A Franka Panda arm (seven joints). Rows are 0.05 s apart.
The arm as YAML. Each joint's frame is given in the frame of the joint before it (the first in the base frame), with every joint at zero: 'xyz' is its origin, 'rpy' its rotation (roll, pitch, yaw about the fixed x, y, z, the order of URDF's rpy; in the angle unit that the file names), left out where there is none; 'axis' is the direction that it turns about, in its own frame. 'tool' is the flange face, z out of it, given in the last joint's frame.
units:
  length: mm
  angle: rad
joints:
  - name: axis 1
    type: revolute
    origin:
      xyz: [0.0, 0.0, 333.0]
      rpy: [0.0, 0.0, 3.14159]
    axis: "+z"
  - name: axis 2
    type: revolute
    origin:
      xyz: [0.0, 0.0, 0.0]
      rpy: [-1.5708, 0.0, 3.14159]
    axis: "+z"
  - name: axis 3
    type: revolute
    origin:
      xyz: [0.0, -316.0, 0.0]
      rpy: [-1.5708, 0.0, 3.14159]
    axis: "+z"
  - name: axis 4
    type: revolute
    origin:
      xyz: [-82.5, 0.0, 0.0]
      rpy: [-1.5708, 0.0, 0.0]
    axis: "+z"
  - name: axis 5
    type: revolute
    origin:
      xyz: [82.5, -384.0, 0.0]
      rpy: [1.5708, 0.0, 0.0]
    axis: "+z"
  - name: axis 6
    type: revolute
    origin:
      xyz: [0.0, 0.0, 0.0]
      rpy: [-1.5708, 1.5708, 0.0]
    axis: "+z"
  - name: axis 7
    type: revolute
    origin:
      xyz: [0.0, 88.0, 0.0]
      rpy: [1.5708, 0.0, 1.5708]
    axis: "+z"
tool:
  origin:
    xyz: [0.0, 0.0, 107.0]
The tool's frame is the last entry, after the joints.
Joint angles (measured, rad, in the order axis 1, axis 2, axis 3, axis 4, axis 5, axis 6, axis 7), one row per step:
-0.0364 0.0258 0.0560 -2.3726 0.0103 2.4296 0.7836
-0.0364 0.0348 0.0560 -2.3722 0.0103 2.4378 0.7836
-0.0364 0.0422 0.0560 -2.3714 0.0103 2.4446 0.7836
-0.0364 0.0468 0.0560 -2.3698 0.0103 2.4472 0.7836
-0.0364 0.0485 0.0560 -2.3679 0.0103 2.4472 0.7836
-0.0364 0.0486 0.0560 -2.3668 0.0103 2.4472 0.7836
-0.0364 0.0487 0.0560 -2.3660 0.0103 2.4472 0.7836
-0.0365 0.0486 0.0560 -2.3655 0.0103 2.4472 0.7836
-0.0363 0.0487 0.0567 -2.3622 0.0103 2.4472 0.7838
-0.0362 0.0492 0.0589 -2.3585 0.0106 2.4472 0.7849
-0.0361 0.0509 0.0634 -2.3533 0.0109 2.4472 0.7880
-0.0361 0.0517 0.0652 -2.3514 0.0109 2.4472 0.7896
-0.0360 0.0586 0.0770 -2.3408 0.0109 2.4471 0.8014
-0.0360 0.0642 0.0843 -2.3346 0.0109 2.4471 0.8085
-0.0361 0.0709 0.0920 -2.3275 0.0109 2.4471 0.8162
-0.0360 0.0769 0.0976 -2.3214 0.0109 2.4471 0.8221
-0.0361 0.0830 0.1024 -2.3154 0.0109 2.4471 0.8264
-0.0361 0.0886 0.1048 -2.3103 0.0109 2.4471 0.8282
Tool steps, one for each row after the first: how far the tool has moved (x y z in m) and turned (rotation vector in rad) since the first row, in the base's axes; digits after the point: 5 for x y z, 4 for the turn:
0.00082 0.00001 -0.00361 0.0004 0.0004 -0.0001
0.00163 0.00003 -0.00638 0.0008 0.0002 -0.0001
0.00232 0.00004 -0.00781 0.0010 0.0006 -0.0002
0.00292 0.00005 -0.00789 0.0011 0.0004 -0.0002
0.00329 0.00006 -0.00749 0.0012 -0.0006 -0.0002
0.00356 0.00006 -0.00722 0.0012 -0.0013 -0.0002
0.00373 0.00001 -0.00696 0.0012 -0.0019 -0.0003
0.00482 0.00049 -0.00566 0.0013 -0.0051 0.0004
0.00602 0.00168 -0.00439 0.0017 -0.0083 0.0014
0.00766 0.00406 -0.00311 0.0025 -0.0118 0.0026
0.00824 0.00500 -0.00273 0.0027 -0.0128 0.0028
0.01139 0.01121 -0.00187 0.0045 -0.0163 0.0029
0.01315 0.01505 -0.00217 0.0058 -0.0168 0.0030
0.01516 0.01908 -0.00266 0.0073 -0.0171 0.0029
0.01687 0.02214 -0.00321 0.0086 -0.0171 0.0026
0.01856 0.02470 -0.00387 0.0098 -0.0170 0.0029
0.02003 0.02605 -0.00467 0.0106 -0.0164 0.0035

